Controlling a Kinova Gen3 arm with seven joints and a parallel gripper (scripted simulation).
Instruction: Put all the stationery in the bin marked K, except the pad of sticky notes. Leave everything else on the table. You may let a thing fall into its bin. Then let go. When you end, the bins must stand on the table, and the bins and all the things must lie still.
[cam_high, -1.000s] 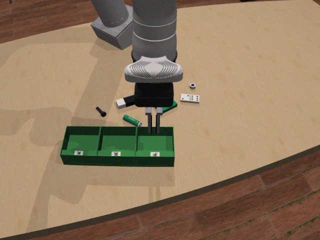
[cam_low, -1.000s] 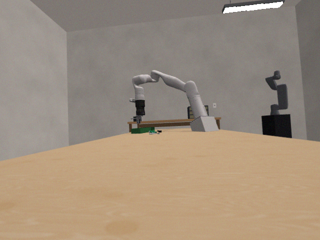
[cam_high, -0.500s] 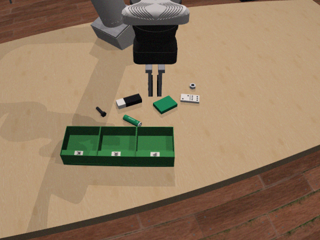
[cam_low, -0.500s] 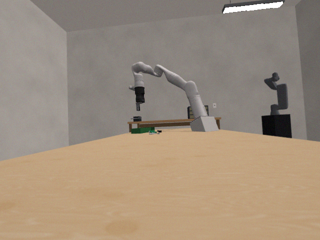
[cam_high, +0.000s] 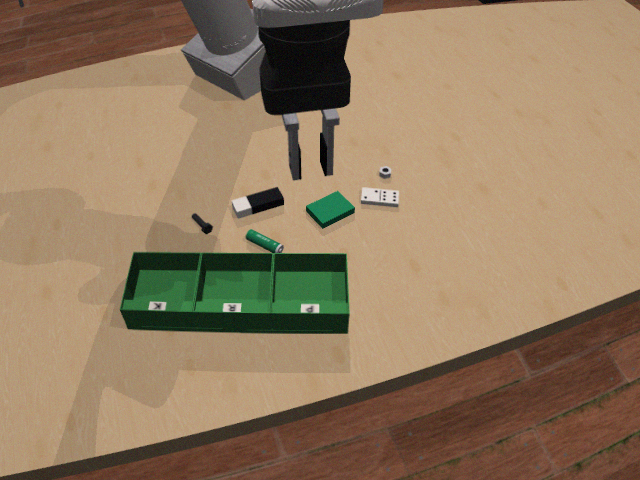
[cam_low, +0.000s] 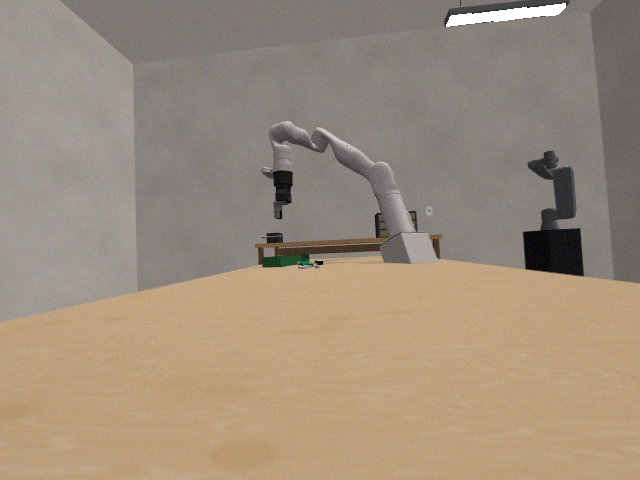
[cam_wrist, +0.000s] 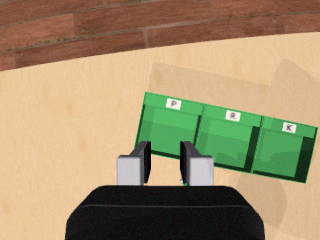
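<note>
Right now the black-and-white eraser is 20 cm below my hand, 16 cm behind it and 2 cm to the right of it. The rest, counted from my hand: sticky notes (20 cm below, 11 cm behind, 7 cm to the left); green tray (19 cm below, 8 cm to the right, 2 cm behind); green battery (20 cm below, 9 cm behind, 2 cm to the right).
</note>
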